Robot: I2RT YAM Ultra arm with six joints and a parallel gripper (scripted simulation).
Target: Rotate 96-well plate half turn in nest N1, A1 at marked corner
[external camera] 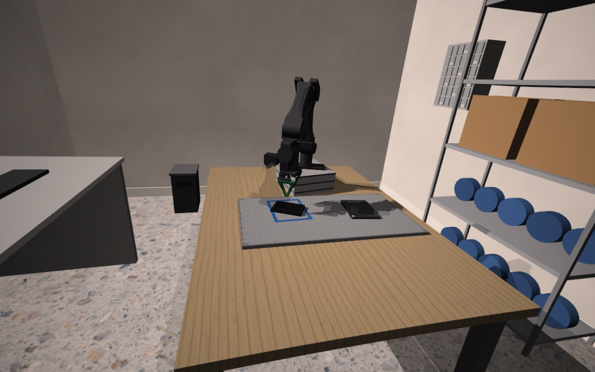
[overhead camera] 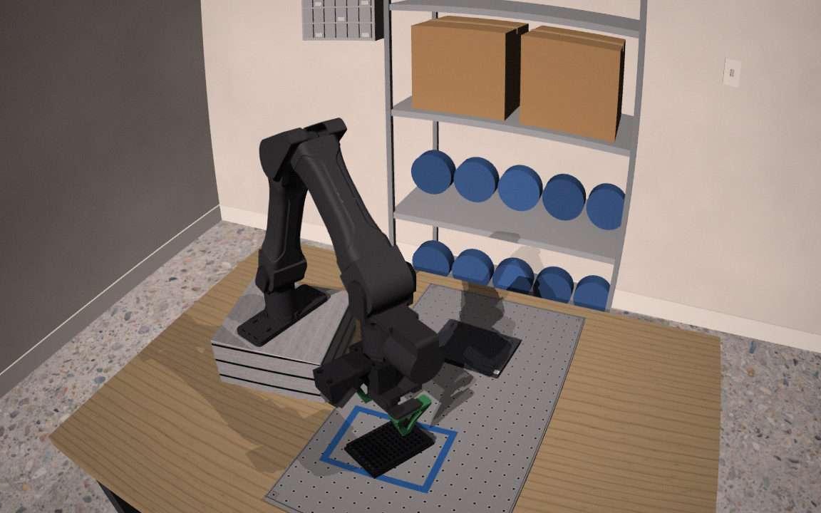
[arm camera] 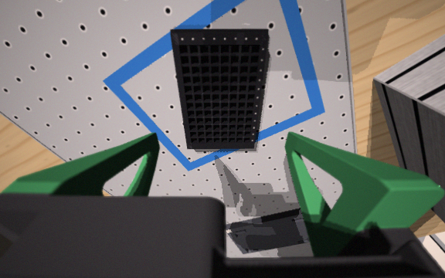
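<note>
The black 96-well plate lies 8 cm below my hand. Round my hand: white A1 label: 6 cm ahead, 26 cm to the left, 8 cm below; then dark plate nest N1: 2 cm behind, 31 cm to the left, 8 cm below.
</note>
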